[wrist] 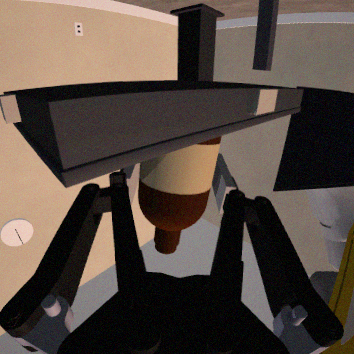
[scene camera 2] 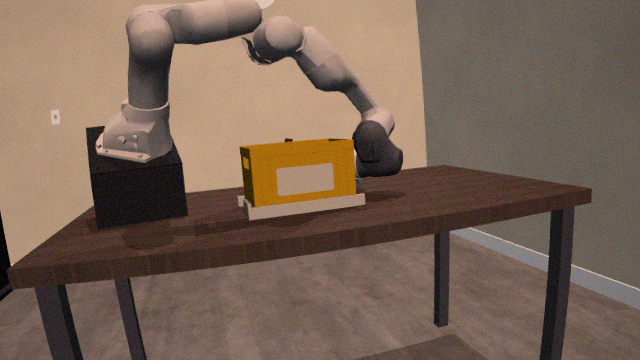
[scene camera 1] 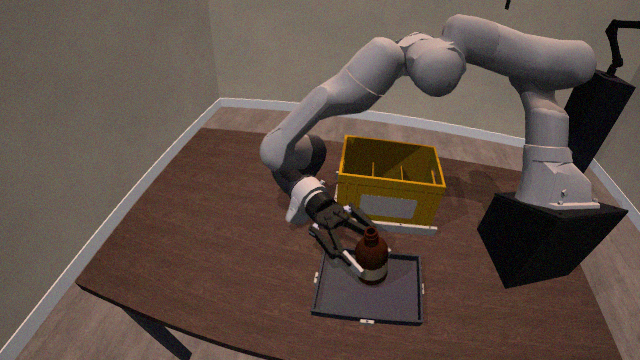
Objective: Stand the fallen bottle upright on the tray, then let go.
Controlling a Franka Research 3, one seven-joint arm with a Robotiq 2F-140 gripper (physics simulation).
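Note:
The brown bottle [scene camera 1: 371, 246] [wrist: 175, 207] with a cream label stands upright, neck up, at the back middle of the dark tray [scene camera 1: 370, 305] [wrist: 150, 125]. In the wrist view the tray's wall hides its base, so the base is within the rim; whether it touches the tray floor cannot be told. The bottle's mouth [scene camera 2: 288, 140] shows above the crate in scene camera 2. My gripper [scene camera 1: 371, 260] [wrist: 176, 160] is shut on the bottle, one finger on each side at label height, reaching in from the back left. The crate hides the fingers in scene camera 2.
A yellow crate [scene camera 1: 390, 202] [scene camera 2: 305, 177] with dividers stands just behind the tray, in a white holder [scene camera 1: 407, 228] [scene camera 2: 307, 206]. The black robot base block [scene camera 1: 540, 240] [scene camera 2: 140, 195] is to the right in scene camera 1. The wooden table [scene camera 1: 200, 240] [scene camera 2: 450, 192] bears them all.

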